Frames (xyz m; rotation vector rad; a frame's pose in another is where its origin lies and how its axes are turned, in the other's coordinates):
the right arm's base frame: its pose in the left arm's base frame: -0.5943 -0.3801 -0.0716 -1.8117 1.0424 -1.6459
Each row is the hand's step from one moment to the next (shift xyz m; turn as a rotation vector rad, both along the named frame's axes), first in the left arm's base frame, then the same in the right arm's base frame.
Working: the left arm's base frame: its pose in the right arm's base frame: -0.2631 -0.4111 0.5143 1.8117 -1.0424 1.6459

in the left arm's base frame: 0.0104 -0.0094 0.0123 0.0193 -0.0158 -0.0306
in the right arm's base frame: 0.0148 -0.0061 0.0095 -0.0065 0.0289 0.0261
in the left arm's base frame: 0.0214 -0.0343 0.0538 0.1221 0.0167 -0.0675
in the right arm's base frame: 0.0598 -0.0257 0.0169 -0.0560 0.0157 0.1279
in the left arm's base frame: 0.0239 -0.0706 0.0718 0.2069 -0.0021 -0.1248
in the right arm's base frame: 0.0995 -0.0185 0.0216 -0.0773 0.0528 0.2228
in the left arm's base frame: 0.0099 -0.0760 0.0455 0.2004 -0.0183 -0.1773
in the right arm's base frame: 0.0878 0.0081 0.0130 -0.0966 0.1044 0.2274
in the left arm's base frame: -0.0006 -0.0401 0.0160 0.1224 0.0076 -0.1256
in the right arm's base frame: 0.0415 0.0117 0.0025 -0.0845 0.0659 0.1390
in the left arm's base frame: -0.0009 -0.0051 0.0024 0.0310 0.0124 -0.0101
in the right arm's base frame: 0.0055 0.0014 -0.0005 -0.0163 -0.0063 0.0302
